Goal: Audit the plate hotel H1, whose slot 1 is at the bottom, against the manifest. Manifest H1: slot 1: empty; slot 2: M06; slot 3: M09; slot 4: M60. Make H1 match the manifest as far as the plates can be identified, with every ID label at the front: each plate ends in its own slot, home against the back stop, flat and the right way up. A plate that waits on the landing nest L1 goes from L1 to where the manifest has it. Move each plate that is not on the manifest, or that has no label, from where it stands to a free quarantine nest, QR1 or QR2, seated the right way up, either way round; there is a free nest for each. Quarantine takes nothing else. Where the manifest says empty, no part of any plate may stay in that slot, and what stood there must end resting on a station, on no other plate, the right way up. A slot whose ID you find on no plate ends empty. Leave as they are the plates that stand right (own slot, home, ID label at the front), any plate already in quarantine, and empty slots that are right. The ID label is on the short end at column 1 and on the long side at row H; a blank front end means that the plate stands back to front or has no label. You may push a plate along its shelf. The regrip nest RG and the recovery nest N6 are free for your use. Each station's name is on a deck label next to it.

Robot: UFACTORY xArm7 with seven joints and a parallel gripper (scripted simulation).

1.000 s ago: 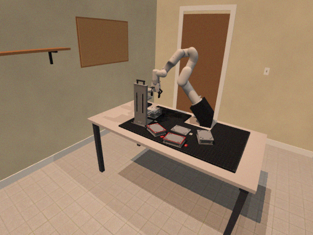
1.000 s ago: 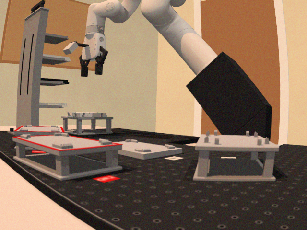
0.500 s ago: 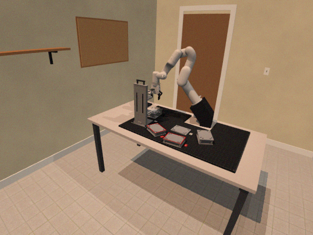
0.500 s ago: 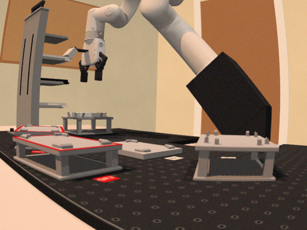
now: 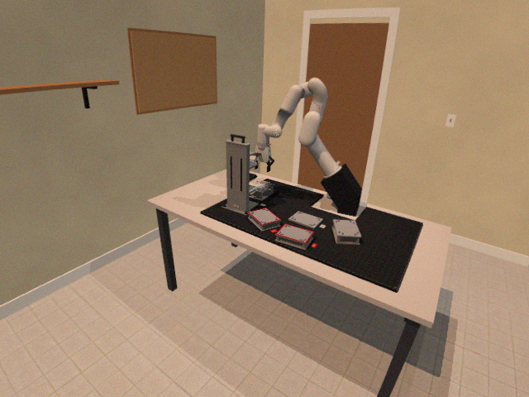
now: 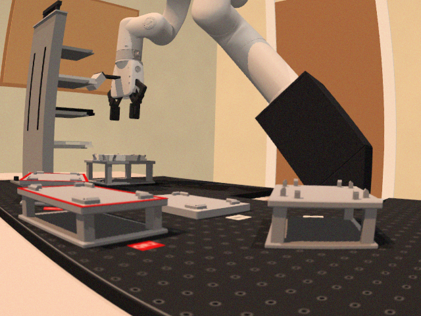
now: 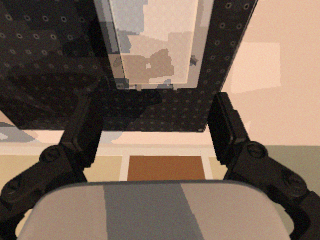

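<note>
Now: hand 10 mm short of the pale plate and 110 mm above it. Round my hand: black plate 190 mm ahead, 30 mm to the left; then clear plate 190 mm ahead, 30 mm to the left, 80 mm below; then RG label 90 mm behind, 10 mm to the right, 180 mm below.
</note>
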